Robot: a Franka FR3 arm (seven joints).
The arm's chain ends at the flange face. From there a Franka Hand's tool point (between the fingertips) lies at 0.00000 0.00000 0.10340 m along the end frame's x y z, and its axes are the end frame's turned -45 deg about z.
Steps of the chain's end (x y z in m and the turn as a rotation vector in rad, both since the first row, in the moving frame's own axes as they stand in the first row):
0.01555, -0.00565, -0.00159, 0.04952, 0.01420, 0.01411
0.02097, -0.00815, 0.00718, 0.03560, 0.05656, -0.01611
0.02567, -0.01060, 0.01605, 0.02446, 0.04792, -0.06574
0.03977, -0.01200, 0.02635, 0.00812, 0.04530, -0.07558
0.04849, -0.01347, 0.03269, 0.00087, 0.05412, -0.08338
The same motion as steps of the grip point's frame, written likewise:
0.01967, 0.00445, -0.00173, 0.02498, 0.04506, 0.01411
0.02734, 0.01054, 0.00695, -0.01482, 0.06517, -0.01611
0.03099, 0.01220, 0.01590, -0.01659, 0.05118, -0.06574
0.04061, 0.02220, 0.02624, -0.02629, 0.03777, -0.07558
0.04799, 0.02848, 0.03254, -0.03765, 0.03888, -0.08338

